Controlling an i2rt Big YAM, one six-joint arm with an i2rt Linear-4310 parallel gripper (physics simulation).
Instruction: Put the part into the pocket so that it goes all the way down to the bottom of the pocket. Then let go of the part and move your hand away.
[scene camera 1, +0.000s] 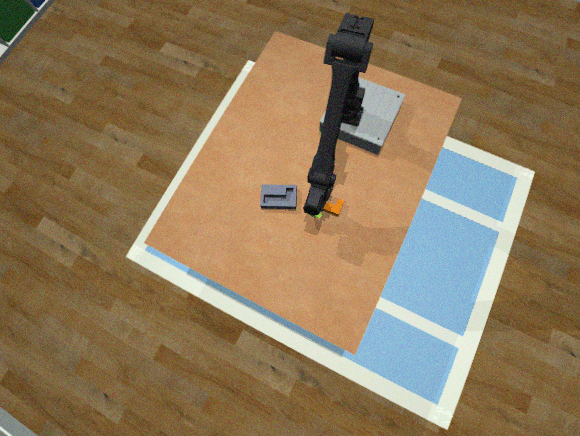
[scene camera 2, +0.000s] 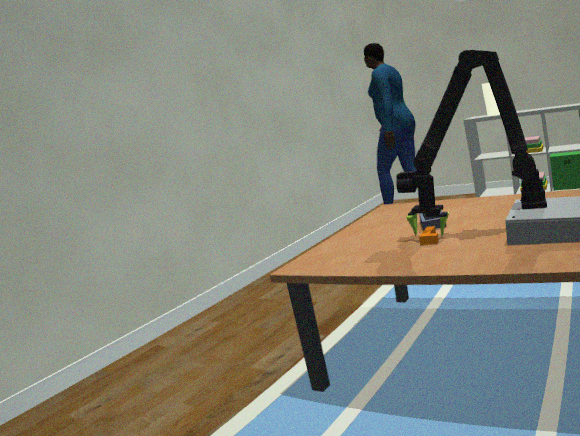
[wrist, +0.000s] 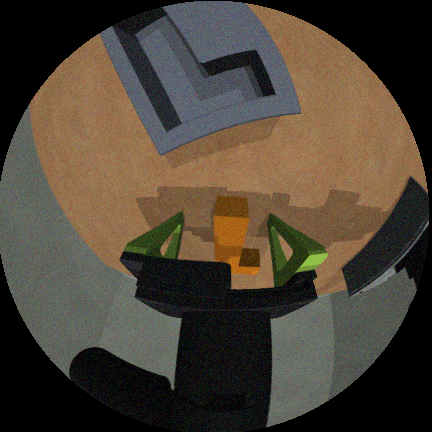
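Where they show: gripper, fingertip midpoint: (wrist: 225, 216); arm's base at its link origin: (scene camera 1: 346, 114) (scene camera 2: 533, 204).
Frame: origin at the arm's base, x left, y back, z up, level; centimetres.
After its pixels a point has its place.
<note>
The part is an orange L-shaped block (scene camera 1: 335, 206) {x 6.7, y -37.4, z -4.5 cm} (scene camera 2: 428, 238) {x 9.1, y -36.8, z -5.4 cm} (wrist: 230, 230) {x -0.3, y -37.9, z -4.5 cm}. It lies on the table, partly covered by the arm in scene camera 1. The grey-blue block (scene camera 1: 279, 204) {x -14.1, y -43.3, z -3.9 cm} (scene camera 2: 431, 223) {x -8.7, y -39.0, z -5.2 cm} (wrist: 223, 35) has the L-shaped pocket cut in its top; the pocket holds no part. It stands left of the orange part in scene camera 1 and at the top of the wrist view. My gripper (scene camera 2: 427, 235) {x 0.2, y -38.5, z -6.9 cm} (wrist: 225, 216) {x 0.2, y -38.5, z -6.9 cm} is open, with green fingers pointing down. In the wrist view the orange part shows between the two spread fingers, with gaps on both sides. The fingers do not grip it.
The brown table (scene camera 1: 240, 150) {x -38.6, y -24.6, z -7.5 cm} (scene camera 2: 340, 260) {x 18.4, y -65.4, z -7.5 cm} carries everything. The arm's grey base box (scene camera 1: 385, 107) {x 14.1, y 7.7, z 0.0 cm} (scene camera 2: 540, 231) {x 18.4, y 0.8, z -3.8 cm} stands at the back in scene camera 1. A person (scene camera 2: 390, 100) is beyond the table, near a white shelf unit (scene camera 2: 475, 160).
</note>
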